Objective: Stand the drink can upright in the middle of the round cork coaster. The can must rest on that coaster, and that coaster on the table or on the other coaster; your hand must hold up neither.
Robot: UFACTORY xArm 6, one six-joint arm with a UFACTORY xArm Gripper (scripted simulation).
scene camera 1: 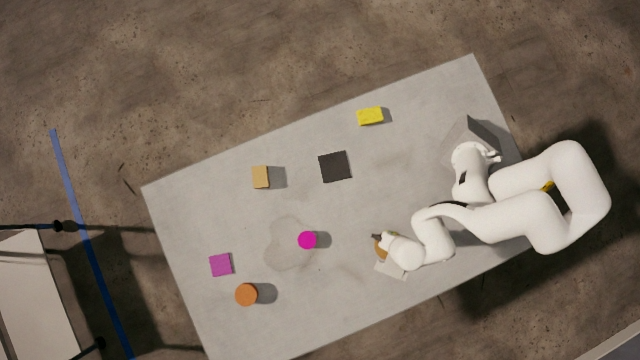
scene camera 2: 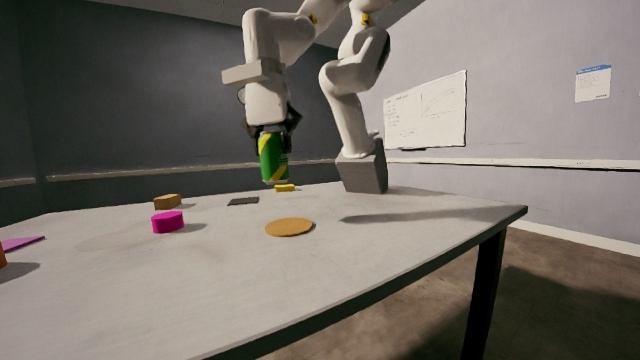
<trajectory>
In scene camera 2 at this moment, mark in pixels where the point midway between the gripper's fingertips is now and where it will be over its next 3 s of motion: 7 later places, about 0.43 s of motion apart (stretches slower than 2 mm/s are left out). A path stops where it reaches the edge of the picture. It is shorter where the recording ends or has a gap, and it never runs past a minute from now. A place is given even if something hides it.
My gripper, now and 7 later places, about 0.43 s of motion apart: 273, 154; 279, 153; 283, 152; 284, 152; 286, 163; 289, 180; 287, 190; 287, 195
</trajectory>
